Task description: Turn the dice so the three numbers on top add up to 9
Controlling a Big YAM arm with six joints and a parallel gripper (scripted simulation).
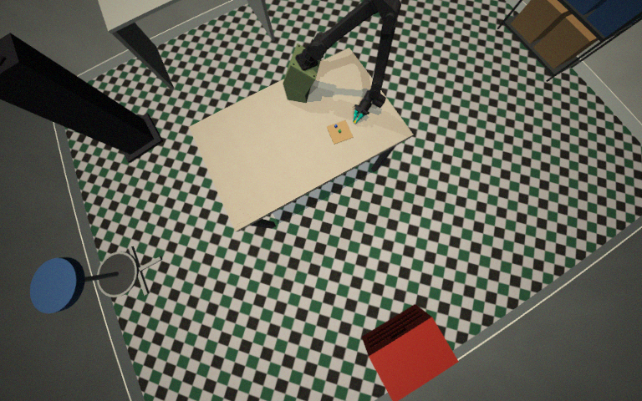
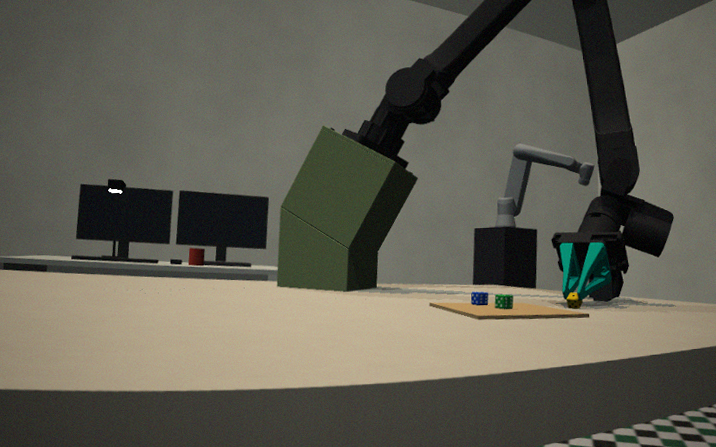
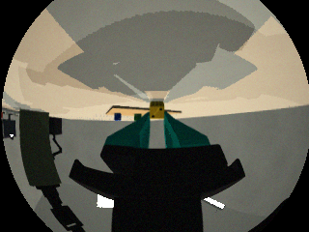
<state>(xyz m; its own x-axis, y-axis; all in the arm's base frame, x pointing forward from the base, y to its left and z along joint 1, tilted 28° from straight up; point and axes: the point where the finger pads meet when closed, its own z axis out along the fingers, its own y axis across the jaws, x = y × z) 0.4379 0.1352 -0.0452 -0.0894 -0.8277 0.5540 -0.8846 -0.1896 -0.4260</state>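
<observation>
Right now my hand is 120 mm to the left of the green die, 10 mm past it and 10 mm above it. The rest, counted from my hand: blue die (120 mm to the right, 50 mm behind, 10 mm below); yellow die (10 mm below); mat (120 mm to the right, 20 mm below, 10 mm behind).
</observation>
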